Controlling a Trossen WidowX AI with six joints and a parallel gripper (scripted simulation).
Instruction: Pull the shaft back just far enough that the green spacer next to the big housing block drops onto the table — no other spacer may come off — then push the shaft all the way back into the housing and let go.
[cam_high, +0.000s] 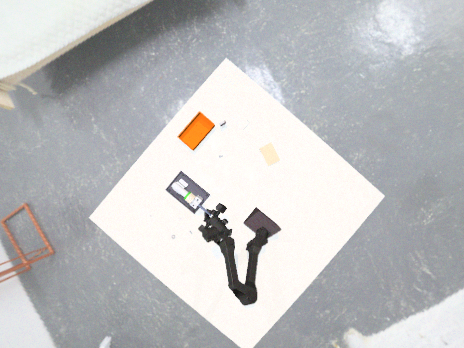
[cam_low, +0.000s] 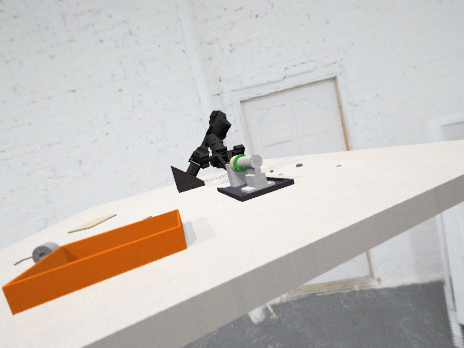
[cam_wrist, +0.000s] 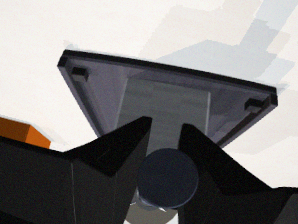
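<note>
Now: the dark grey shaft 60 mm ahead of my gripper tip and 20 mm above it. The rest, counted from my gripper tip: orange tray 350 mm ahead, 310 mm to the right, 50 mm below; then green spacer 130 mm ahead, 20 mm above; then tan card 80 mm behind, 490 mm to the right, 50 mm below.
</note>
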